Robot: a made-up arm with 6 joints.
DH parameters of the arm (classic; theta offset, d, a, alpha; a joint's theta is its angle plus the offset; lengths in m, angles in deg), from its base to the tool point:
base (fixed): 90 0.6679 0.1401 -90
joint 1: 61.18 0 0.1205 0
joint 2: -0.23 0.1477 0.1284 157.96
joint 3: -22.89 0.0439 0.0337 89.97
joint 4: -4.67 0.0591 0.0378 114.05
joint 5: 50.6 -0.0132 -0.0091 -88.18
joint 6: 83.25 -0.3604 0.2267 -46
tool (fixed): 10.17 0.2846 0 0
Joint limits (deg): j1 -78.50..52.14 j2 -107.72..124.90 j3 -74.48..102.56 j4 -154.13..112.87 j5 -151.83..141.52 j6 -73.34..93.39
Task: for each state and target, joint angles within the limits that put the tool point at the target. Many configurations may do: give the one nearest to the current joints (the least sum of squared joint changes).
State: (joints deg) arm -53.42 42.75 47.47 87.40 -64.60 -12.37
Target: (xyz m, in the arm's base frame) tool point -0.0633 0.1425 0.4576
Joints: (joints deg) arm -69.35 25.69 63.89 82.58 -69.95 -13.34
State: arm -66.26 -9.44 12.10 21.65 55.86 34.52
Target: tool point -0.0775 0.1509 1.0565
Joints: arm -77.61 -27.23 31.76 24.51 21.23 62.81
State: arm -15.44 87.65 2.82 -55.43 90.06 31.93
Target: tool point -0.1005 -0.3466 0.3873
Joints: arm 10.14 78.24 15.81 -33.26 86.57 19.72
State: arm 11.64 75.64 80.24 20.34 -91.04 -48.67
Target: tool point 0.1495 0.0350 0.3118
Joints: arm 13.73 110.36 94.13 -2.83 -100.79 -73.34
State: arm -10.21 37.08 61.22 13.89 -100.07 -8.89
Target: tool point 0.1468 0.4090 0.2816
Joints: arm -34.77 14.61 90.07 7.48 -122.34 2.12
